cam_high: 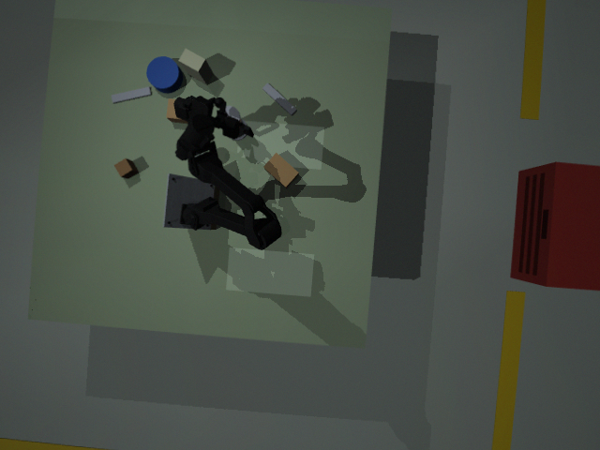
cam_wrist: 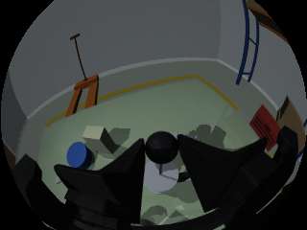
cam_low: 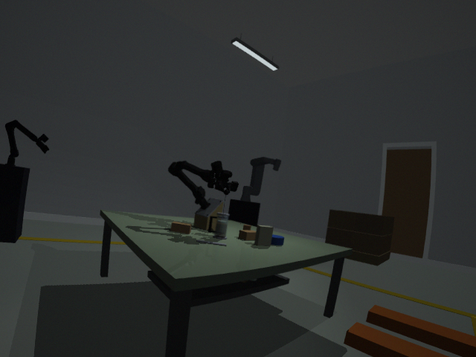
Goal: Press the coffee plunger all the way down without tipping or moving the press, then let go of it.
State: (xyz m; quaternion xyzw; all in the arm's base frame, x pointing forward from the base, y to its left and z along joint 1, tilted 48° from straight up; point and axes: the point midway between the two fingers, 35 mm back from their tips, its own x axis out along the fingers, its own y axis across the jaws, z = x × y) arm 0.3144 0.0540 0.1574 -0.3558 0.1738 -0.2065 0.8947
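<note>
My gripper tip is now 10 mm past the coffee press, 10 mm to the left of it and 140 mm above it. Also, from my gripper tip: beige block: 190 mm ahead, 160 mm to the left, 220 mm below; then blue cylinder: 160 mm ahead, 290 mm to the left, 250 mm below.
</note>
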